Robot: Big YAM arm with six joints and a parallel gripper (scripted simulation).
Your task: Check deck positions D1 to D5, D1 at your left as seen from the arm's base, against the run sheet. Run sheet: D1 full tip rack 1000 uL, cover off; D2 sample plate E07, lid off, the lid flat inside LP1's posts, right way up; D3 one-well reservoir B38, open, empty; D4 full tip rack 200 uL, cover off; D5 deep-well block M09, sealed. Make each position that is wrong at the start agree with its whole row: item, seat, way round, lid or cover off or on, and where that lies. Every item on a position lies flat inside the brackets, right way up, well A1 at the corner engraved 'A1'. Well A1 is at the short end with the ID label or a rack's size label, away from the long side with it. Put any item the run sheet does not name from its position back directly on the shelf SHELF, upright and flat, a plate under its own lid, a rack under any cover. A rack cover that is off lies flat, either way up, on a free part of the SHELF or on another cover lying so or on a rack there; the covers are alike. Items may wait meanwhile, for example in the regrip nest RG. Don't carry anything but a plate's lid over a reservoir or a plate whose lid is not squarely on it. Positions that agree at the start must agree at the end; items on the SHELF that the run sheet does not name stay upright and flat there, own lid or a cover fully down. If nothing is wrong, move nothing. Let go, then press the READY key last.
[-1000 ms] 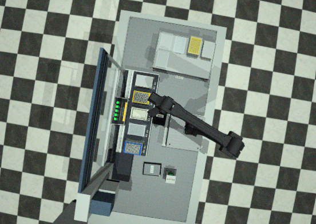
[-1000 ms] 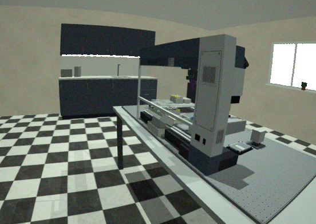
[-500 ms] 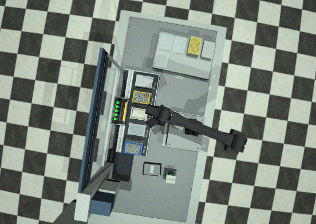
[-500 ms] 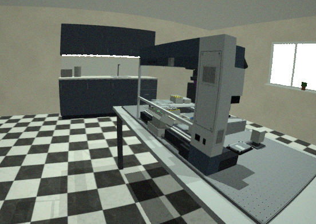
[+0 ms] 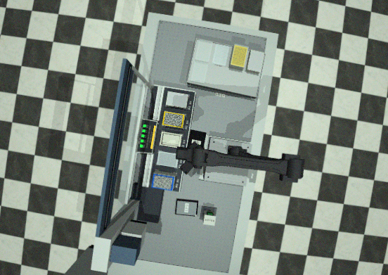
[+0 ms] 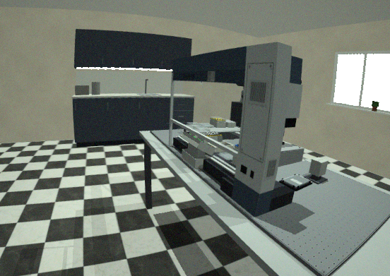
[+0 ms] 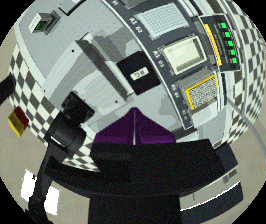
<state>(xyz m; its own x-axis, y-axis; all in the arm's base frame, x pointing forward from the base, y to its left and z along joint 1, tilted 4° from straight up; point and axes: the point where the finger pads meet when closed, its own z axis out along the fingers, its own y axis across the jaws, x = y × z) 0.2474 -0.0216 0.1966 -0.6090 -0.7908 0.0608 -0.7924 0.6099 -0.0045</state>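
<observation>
The ready key lies 11 cm behind my hand, 40 cm to the left of it and 19 cm below it. Round my hand: cream reservoir (16 cm ahead, 4 cm to the right, 21 cm below); then yellow-framed tip rack (14 cm ahead, 17 cm to the right, 17 cm below); then clear plate (17 cm ahead, 9 cm to the left, 21 cm below).
</observation>
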